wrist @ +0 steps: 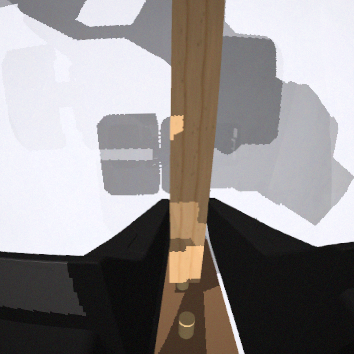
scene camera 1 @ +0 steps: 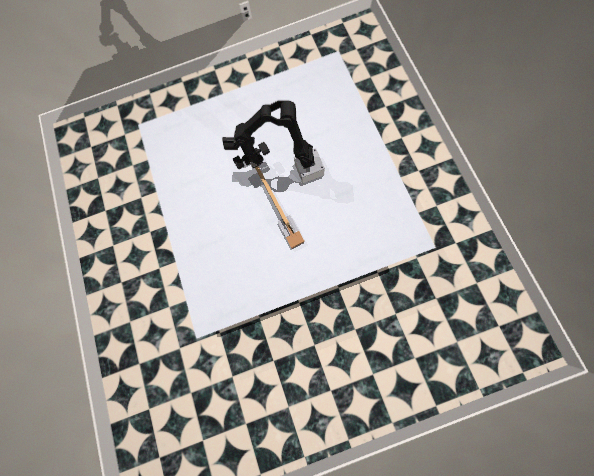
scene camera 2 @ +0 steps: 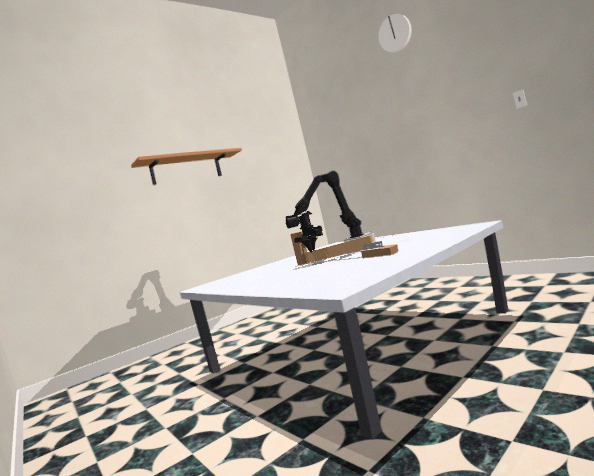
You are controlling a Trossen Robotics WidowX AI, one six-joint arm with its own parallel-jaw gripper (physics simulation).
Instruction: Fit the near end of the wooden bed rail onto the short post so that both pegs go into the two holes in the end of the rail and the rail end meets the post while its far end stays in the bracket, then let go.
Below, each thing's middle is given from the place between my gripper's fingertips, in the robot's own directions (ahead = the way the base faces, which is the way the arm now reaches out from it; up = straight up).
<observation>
The short wooden post [wrist: 204,299] is 1 cm ahead of my hand, 9 cm to the right of it and 3 cm above it. From my hand the other things lie so: wooden bed rail [scene camera 2: 355,245] 2 cm behind, 17 cm to the left, 1 cm below.
</observation>
